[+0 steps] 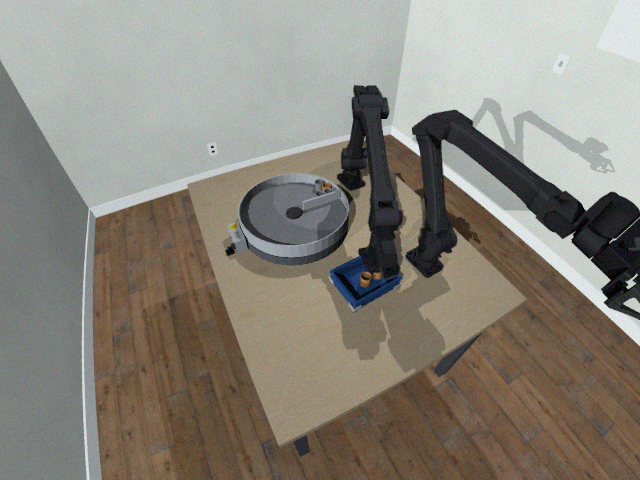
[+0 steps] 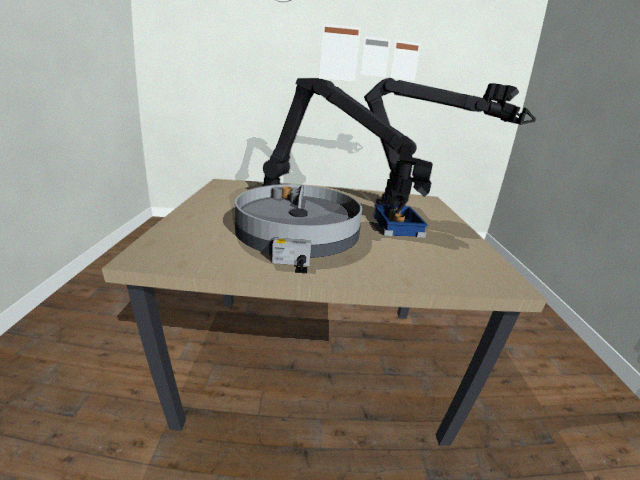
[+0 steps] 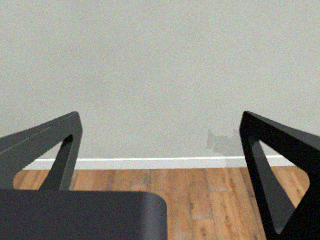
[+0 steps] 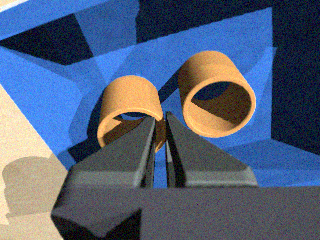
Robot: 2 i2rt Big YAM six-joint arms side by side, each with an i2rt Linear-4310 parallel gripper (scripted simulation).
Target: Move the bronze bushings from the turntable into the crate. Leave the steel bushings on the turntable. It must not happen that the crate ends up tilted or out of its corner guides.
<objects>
A blue crate shows in image 1, in image 2 and in image 4 (pixel 62 67); in image 3 it is out of frame. One and the same spot on the blue crate: (image 2: pixel 405 228) is (image 1: pixel 342 289).
</objects>
